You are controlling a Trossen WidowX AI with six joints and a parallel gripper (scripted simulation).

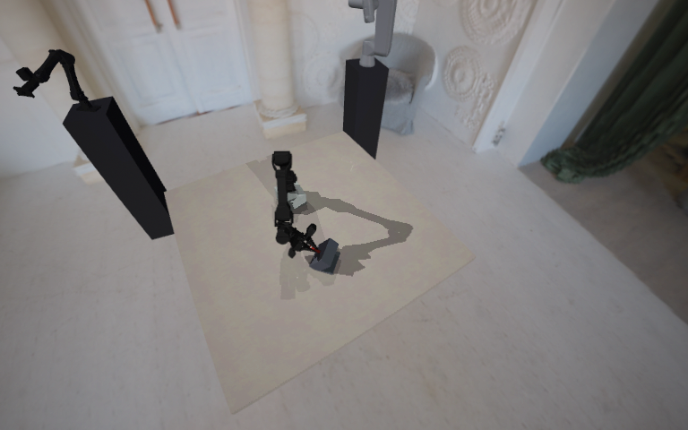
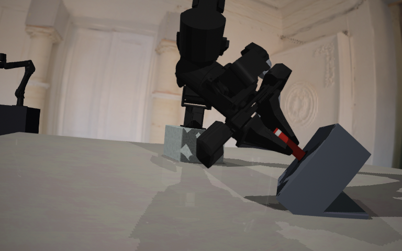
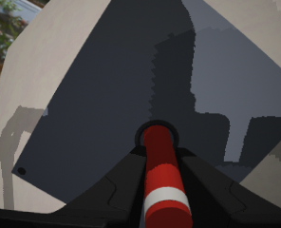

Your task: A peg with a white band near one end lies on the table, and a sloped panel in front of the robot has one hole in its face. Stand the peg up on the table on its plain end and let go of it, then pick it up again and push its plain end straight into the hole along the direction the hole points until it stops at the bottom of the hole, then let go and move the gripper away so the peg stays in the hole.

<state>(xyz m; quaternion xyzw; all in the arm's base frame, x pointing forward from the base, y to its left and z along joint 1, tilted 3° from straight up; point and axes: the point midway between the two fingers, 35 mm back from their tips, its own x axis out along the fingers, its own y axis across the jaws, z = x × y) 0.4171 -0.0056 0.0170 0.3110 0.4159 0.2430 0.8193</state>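
My gripper tip is 1 cm past the red peg, 1 cm to the left of it and 1 cm below it. Also, from my gripper tip: dark sloped panel: 2 cm ahead, 3 cm to the left, 2 cm below; then panel foot: 4 cm ahead, 5 cm to the left, 7 cm below.
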